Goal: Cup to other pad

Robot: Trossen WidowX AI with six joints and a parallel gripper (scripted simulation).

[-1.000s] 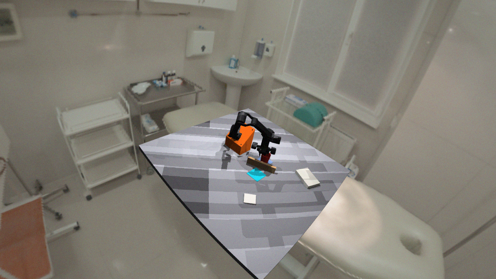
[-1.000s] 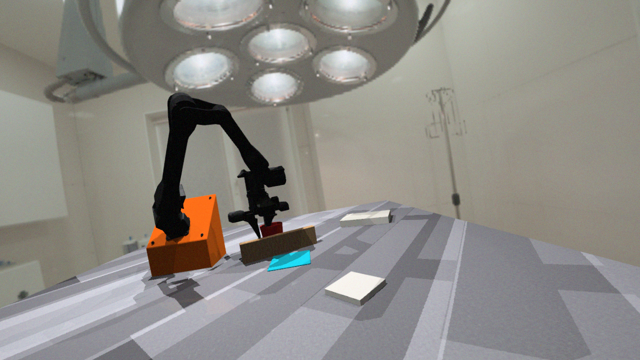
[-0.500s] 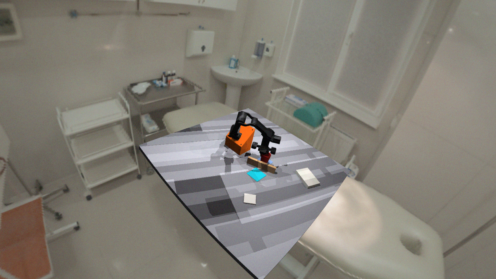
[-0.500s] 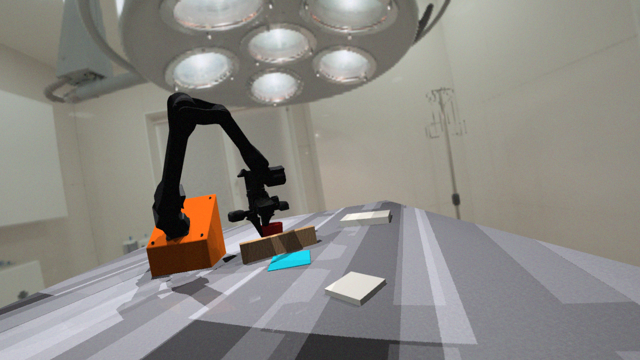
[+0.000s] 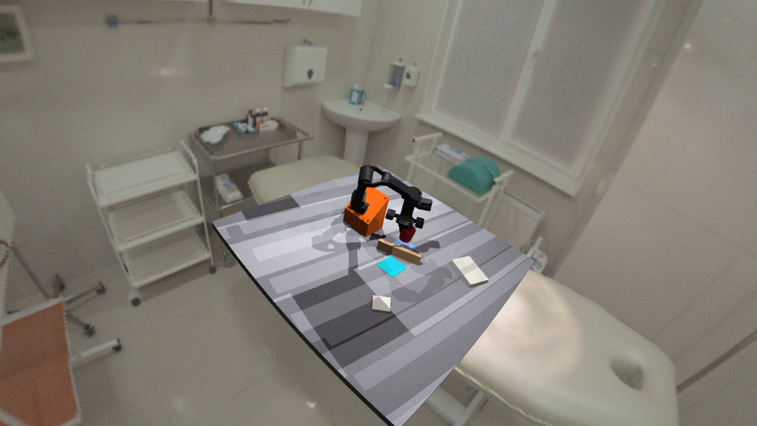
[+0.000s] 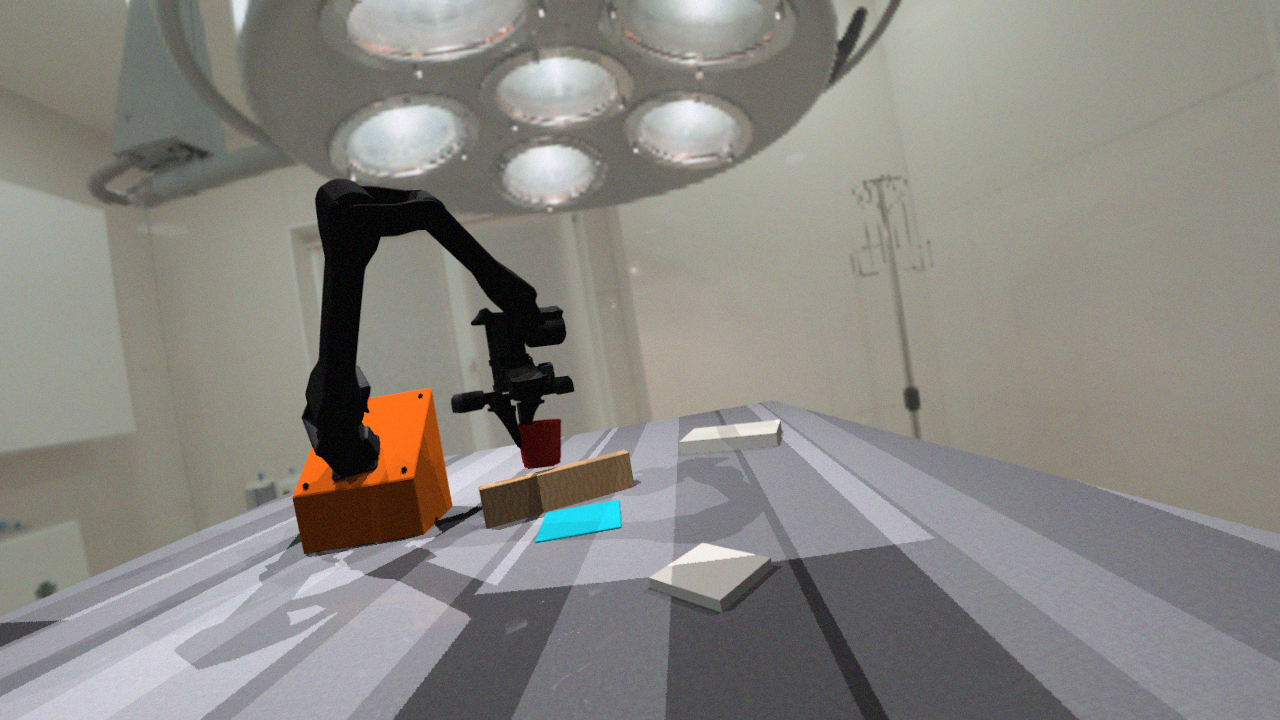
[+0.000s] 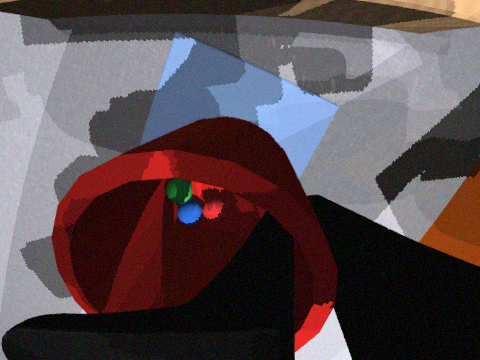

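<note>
My gripper tip is now 4 cm short of the blue marble, 3 cm to the right of it and 3 cm above it. From my gripper tip the other things lie so: dark red cup 3 cm ahead, 1 cm to the left; then light blue pad 9 cm below, 3 cm ahead, 1 cm to the left; then green marble 4 cm ahead, 3 cm below, 2 cm to the left.
</note>
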